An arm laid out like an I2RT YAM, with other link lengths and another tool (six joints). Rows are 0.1 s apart.
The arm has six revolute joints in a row. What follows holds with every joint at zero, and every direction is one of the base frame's.
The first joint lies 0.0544 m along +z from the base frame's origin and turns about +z.
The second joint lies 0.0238 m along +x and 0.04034 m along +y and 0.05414 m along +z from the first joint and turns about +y.
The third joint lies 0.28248 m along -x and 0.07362 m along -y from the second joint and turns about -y.
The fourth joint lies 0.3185 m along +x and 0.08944 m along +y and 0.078 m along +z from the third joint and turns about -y.
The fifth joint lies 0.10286 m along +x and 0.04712 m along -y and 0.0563 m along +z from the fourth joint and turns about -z.
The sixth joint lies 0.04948 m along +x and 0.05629 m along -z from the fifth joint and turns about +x.
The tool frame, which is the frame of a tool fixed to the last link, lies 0.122 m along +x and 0.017 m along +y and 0.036 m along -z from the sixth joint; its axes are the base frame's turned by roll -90.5, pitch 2.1 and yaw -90 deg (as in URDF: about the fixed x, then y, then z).
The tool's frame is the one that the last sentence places.
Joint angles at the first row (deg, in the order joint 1, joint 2, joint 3, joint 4, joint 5, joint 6):
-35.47, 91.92, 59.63, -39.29, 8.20, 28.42
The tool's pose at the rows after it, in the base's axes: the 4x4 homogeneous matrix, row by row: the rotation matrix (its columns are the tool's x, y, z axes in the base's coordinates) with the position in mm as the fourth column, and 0 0 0 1 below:
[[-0.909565 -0.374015 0.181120 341.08], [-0.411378 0.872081 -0.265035 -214.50], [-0.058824 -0.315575 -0.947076 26.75], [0 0 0 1]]
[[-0.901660 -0.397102 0.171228 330.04], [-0.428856 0.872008 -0.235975 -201.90], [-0.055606 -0.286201 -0.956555 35.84], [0 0 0 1]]
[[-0.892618 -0.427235 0.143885 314.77], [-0.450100 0.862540 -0.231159 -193.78], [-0.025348 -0.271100 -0.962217 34.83], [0 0 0 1]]
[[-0.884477 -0.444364 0.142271 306.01], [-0.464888 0.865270 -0.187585 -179.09], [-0.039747 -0.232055 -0.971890 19.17], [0 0 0 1]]
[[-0.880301 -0.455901 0.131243 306.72], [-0.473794 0.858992 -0.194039 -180.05], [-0.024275 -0.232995 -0.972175 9.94], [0 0 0 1]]
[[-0.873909 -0.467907 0.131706 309.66], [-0.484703 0.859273 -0.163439 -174.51], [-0.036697 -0.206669 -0.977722 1.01], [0 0 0 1]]
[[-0.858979 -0.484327 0.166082 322.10], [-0.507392 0.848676 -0.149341 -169.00], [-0.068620 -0.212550 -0.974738 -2.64], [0 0 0 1]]
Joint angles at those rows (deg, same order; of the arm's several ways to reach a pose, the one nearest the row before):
-35.10, 90.25, 59.90, -41.61, 6.72, 27.96
-34.92, 87.93, 59.53, -45.10, 5.72, 27.20
-34.82, 85.98, 57.79, -46.79, 6.41, 25.69
-34.61, 85.31, 54.46, -45.75, 4.45, 25.32
-34.28, 86.53, 53.99, -44.39, 5.18, 24.90
-33.95, 88.12, 53.90, -43.74, 3.78, 24.77
-32.85, 89.03, 53.87, -41.65, 2.25, 24.66

